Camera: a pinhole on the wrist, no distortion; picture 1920 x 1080 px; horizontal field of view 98.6 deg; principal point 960.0 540.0 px. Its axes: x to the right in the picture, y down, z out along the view. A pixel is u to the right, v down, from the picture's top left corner.
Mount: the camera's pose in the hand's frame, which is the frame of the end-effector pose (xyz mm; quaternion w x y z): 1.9 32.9 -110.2 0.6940 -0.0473 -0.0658 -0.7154
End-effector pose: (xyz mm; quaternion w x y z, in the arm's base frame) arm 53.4 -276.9 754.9 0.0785 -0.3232 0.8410 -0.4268
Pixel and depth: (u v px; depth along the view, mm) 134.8 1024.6 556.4
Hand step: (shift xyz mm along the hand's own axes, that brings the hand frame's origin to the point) 332.9 661.3 359.8
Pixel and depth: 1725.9 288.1 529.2
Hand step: -187.8 -362.4 485.5
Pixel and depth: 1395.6 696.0 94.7
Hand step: 15.9 -1.8 -8.3
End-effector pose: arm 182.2 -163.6 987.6 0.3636 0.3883 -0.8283 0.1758
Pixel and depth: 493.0 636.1 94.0
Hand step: 12.3 100.1 -25.6
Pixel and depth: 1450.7 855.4 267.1
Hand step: 92.4 -83.9 181.5
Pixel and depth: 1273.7 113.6 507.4
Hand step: -278.1 -68.9 413.7
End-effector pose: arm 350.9 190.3 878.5 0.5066 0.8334 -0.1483 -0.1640
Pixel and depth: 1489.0 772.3 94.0
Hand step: 24.2 -12.2 -7.1
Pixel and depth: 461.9 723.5 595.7
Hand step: 131.7 479.0 424.3
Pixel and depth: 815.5 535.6 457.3
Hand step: -8.8 185.0 328.3
